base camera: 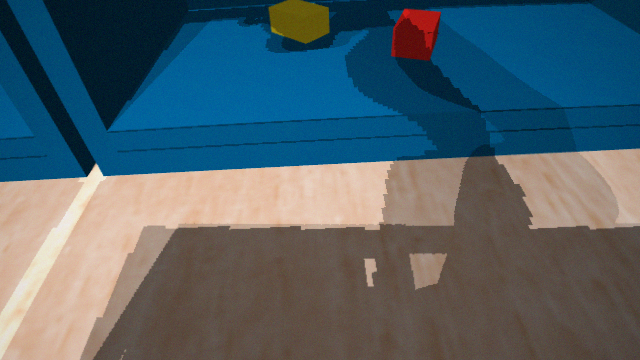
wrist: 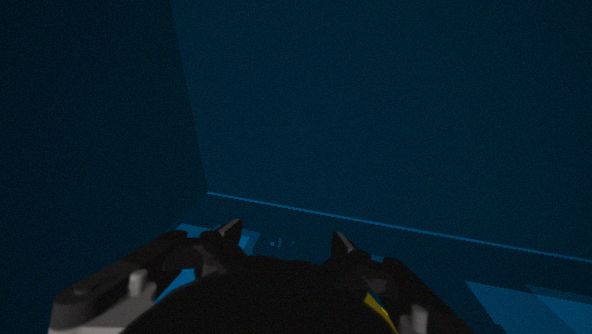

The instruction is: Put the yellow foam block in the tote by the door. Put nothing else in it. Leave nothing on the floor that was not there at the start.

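Frame: origin at the arm's base, x left, y up, z ahead, level; metres.
Where they show: gripper, between the fingertips: (wrist: 286,235).
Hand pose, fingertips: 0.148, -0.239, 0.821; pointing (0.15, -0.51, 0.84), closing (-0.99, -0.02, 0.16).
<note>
Each offset is from my fingertips to the centre of the thing, as dx, dy, dz. "*": to the spot under its first point. Level surfaces: height alone.
The yellow foam block @(-0.067, -0.059, -0.034) (base camera: 299,21) lies at the back of a low blue shelf floor @(dy -0.081) (base camera: 239,84), near the top edge of the base camera view. My gripper (wrist: 286,235) is open, with nothing between the fingers. It points at the dark blue back wall (wrist: 341,126) just above the shelf floor. The gripper does not show in the base camera view; only the arm's shadow falls across the shelf and the floor.
A red block @(-0.264, -0.059, -0.110) (base camera: 416,35) stands on the same blue shelf floor, to the right of the yellow block. A blue post (base camera: 61,84) rises at the left of the bay. A blue front lip @(* -0.034, -0.115, -0.324) (base camera: 259,143) borders the wooden floor (base camera: 224,198).
</note>
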